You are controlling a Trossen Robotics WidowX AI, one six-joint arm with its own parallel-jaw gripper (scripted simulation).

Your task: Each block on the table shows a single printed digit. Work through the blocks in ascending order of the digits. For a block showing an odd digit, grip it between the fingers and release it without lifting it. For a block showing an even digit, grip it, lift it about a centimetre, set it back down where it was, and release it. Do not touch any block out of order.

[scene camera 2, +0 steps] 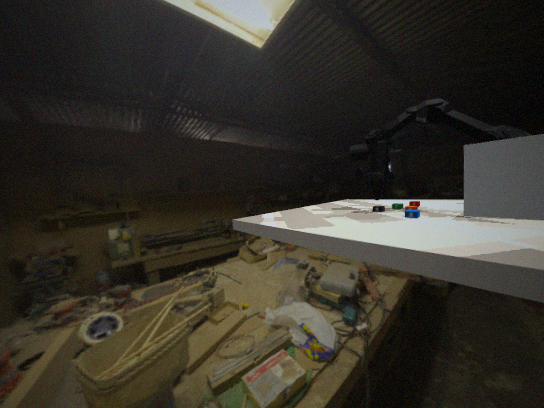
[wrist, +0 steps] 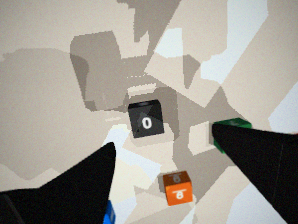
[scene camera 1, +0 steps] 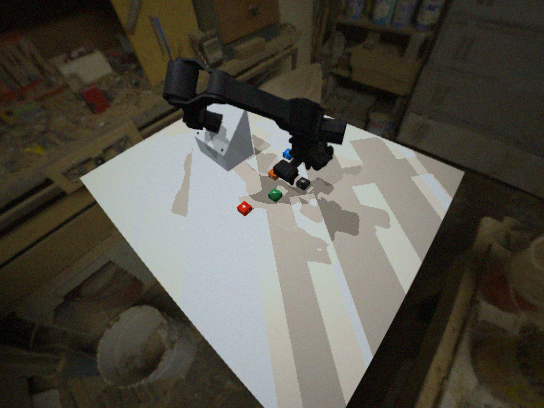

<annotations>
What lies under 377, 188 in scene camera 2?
The gripper.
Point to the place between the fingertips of the gripper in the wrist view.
164, 138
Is the gripper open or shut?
Open.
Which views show the gripper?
Scene camera 2, the wrist view and scene camera 1: all of them.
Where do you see an orange block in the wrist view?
178, 186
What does the gripper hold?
Nothing.
</annotations>
